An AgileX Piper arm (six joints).
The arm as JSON. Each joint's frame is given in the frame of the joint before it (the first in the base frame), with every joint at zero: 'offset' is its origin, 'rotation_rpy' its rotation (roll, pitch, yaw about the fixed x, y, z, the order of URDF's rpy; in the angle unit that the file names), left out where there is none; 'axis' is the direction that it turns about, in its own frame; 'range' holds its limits. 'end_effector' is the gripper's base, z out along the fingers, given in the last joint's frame.
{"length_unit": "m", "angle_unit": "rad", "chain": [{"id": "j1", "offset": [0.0, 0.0, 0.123], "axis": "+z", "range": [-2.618, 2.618]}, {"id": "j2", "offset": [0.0, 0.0, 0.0], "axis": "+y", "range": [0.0, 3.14]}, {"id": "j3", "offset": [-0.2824, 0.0, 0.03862], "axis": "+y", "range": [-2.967, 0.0]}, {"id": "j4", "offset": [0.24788, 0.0, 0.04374], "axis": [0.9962, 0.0, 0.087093], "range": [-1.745, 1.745]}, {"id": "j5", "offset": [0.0, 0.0, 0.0], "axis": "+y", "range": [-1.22, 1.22]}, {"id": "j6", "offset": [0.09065, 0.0, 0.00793], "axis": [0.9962, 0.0, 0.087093], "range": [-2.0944, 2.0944]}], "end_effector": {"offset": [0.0, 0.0, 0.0], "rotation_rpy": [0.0, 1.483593, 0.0]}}
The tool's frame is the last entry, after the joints.
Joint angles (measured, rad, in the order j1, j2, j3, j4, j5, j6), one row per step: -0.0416, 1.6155, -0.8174, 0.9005, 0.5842, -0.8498; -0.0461, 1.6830, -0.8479, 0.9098, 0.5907, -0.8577; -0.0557, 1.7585, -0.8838, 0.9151, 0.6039, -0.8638; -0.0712, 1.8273, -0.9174, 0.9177, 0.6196, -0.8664; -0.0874, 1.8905, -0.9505, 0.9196, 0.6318, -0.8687; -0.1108, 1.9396, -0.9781, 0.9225, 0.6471, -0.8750; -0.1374, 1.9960, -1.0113, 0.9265, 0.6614, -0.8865; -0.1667, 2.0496, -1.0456, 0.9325, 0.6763, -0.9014; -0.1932, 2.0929, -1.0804, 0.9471, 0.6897, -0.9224; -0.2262, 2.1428, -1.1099, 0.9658, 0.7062, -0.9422; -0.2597, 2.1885, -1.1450, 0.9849, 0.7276, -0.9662
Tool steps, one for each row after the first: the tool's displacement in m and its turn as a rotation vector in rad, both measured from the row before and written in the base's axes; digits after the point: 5 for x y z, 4 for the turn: 0.01043, -0.00112, -0.01261, 0.0089, 0.0372, -0.0005; 0.01092, -0.00257, -0.01491, 0.0112, 0.0445, -0.0008; 0.00924, -0.00452, -0.01438, 0.0127, 0.0429, -0.0066; 0.00847, -0.00520, -0.01354, 0.0107, 0.0357, -0.0092; 0.00631, -0.00749, -0.01054, 0.0123, 0.0267, -0.0124; 0.00714, -0.00905, -0.01237, 0.0120, 0.0249, -0.0127; 0.00672, -0.01025, -0.01169, 0.0133, 0.0190, -0.0141; 0.00695, -0.00953, -0.00822, 0.0146, 0.0031, -0.0139; 0.00452, -0.01152, -0.01175, 0.0225, 0.0152, -0.0235; 0.00515, -0.01201, -0.00945, 0.0238, 0.0039, -0.0189
